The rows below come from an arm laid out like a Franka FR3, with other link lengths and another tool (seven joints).
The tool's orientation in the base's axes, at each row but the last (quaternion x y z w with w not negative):
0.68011 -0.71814 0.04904 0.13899
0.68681 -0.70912 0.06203 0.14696
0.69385 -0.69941 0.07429 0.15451
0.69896 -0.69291 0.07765 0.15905
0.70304 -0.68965 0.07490 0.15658
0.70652 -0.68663 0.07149 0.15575
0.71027 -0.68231 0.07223 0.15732
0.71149 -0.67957 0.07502 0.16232
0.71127 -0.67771 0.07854 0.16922
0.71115 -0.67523 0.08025 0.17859
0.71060 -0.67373 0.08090 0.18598
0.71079 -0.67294 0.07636 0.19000
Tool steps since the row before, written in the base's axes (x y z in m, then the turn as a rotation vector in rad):
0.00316 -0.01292 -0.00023 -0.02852 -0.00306 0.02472
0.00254 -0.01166 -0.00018 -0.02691 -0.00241 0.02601
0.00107 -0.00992 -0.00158 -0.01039 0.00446 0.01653
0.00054 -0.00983 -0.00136 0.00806 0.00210 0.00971
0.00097 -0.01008 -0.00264 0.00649 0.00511 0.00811
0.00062 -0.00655 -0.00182 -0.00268 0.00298 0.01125
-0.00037 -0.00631 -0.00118 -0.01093 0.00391 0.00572
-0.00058 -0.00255 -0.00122 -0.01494 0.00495 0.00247
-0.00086 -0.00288 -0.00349 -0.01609 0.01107 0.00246
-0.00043 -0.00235 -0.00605 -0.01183 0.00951 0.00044
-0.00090 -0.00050 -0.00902 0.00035 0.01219 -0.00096
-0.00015 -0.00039 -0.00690 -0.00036 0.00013 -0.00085
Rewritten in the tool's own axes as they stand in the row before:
0.01227 -0.00406 0.00315 0.01057 0.03097 -0.01906
0.01106 -0.00311 0.00324 0.01030 0.02955 -0.02067
0.00891 -0.00150 0.00452 0.00094 0.01227 -0.01580
0.00885 -0.00080 0.00446 0.00144 -0.00687 -0.01070
0.00873 -0.00127 0.00563 -0.00199 -0.00550 -0.00999
0.00567 -0.00078 0.00373 0.00059 0.00401 -0.01124
0.00558 0.00034 0.00318 -0.00253 0.01148 -0.00541
0.00197 0.00048 0.00206 -0.00483 0.01501 -0.00226
0.00145 0.00045 0.00435 -0.01065 0.01600 -0.00424
0.00001 -0.00040 0.00649 -0.00959 0.01153 -0.00235
-0.00290 -0.00050 0.00859 -0.01163 -0.00078 -0.00372
-0.00216 -0.00100 0.00649 -0.00046 0.00021 0.00078

